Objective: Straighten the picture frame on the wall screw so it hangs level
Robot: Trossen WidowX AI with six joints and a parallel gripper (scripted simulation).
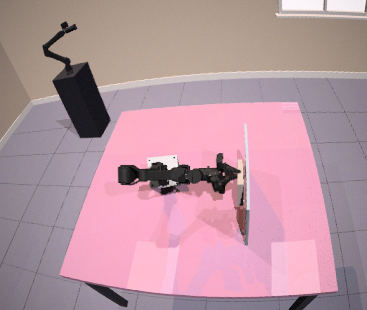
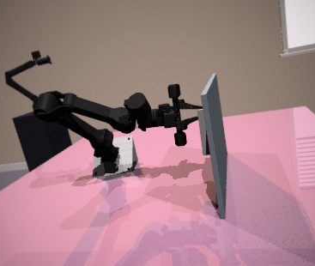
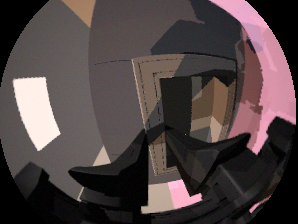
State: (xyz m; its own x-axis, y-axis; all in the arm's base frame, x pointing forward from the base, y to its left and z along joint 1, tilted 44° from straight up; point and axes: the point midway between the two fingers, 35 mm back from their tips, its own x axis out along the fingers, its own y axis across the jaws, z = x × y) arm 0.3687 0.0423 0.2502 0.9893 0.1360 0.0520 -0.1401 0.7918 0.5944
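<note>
The picture frame lies 10 mm ahead of my gripper tip and 50 mm below it. Also, from my gripper tip: thin wall panel: 20 mm ahead, 10 mm to the right, 60 mm below.
</note>
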